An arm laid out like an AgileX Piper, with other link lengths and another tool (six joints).
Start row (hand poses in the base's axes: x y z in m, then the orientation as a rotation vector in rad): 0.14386, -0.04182, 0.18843, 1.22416, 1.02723, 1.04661
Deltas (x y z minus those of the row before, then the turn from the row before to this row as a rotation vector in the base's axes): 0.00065, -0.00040, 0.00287, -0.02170, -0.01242, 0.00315; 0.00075, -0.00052, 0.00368, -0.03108, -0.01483, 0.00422; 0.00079, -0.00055, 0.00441, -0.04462, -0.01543, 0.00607; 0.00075, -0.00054, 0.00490, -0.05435, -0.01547, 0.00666; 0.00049, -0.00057, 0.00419, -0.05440, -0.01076, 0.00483; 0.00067, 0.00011, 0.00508, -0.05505, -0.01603, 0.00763; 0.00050, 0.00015, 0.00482, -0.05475, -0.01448, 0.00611; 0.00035, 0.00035, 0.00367, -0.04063, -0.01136, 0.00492
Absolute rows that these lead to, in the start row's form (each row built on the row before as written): 0.14451, -0.04222, 0.19130, 1.19748, 1.02877, 1.04180; 0.14526, -0.04274, 0.19498, 1.16129, 1.03284, 1.03305; 0.14605, -0.04329, 0.19939, 1.11303, 1.04285, 1.01741; 0.14680, -0.04383, 0.20429, 1.05664, 1.05650, 0.99591; 0.14729, -0.04440, 0.20848, 1.00383, 1.07209, 0.97055; 0.14796, -0.04429, 0.21356, 0.94620, 1.08444, 0.94891; 0.14846, -0.04414, 0.21838, 0.89045, 1.09635, 0.92530; 0.14881, -0.04379, 0.22205, 0.84859, 1.10437, 0.90812
